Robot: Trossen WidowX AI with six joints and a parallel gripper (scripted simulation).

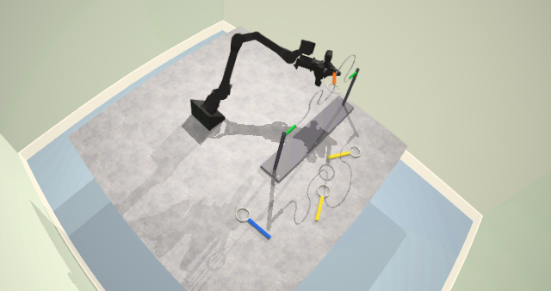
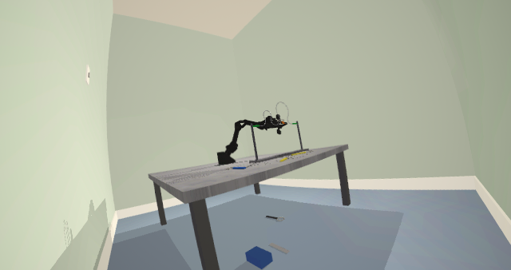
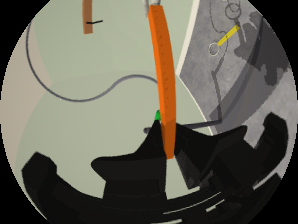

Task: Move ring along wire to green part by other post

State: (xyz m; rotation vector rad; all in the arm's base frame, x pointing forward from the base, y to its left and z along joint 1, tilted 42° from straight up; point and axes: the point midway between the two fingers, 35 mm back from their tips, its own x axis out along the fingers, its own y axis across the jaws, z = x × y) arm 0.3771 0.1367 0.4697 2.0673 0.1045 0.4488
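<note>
My gripper tip is now 90 mm to the left of the orange-handled ring and 20 mm below it. Round my gripper tip: blue-handled ring 730 mm to the right, 280 mm below, 50 mm ahead; then blue box 810 mm to the right, 750 mm below, 220 mm ahead.
</note>
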